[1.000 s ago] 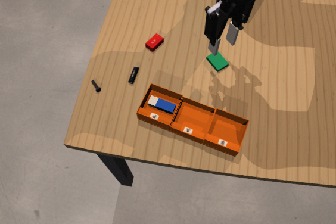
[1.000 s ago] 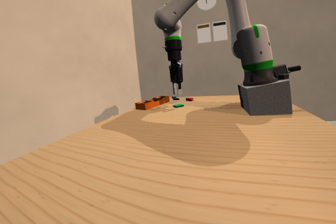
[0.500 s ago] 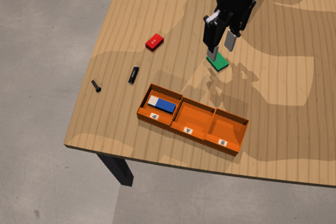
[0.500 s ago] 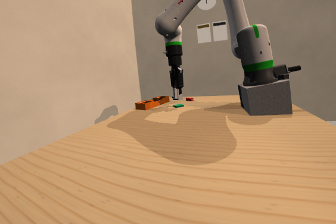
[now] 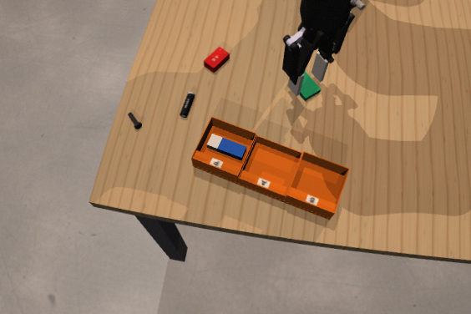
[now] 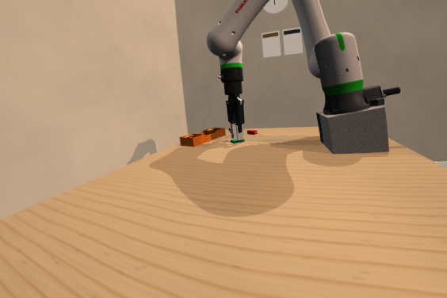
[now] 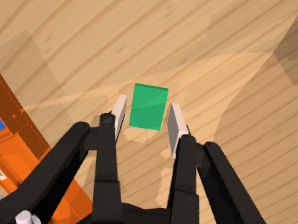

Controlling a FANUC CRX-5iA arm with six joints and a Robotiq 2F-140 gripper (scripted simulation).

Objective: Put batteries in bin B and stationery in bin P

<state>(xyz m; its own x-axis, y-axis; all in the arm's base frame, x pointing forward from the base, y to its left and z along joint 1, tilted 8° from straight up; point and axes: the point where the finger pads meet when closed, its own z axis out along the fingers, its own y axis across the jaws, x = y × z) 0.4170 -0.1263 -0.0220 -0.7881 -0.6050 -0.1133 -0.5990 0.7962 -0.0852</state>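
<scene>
My hand is 4 cm above the green pad. Round my hand: white-and-blue eraser 14 cm ahead, 14 cm to the right, 3 cm below; orange bin row 18 cm ahead, 6 cm to the right, 2 cm below; red battery pack 5 cm behind, 17 cm to the right, 4 cm below.
</scene>
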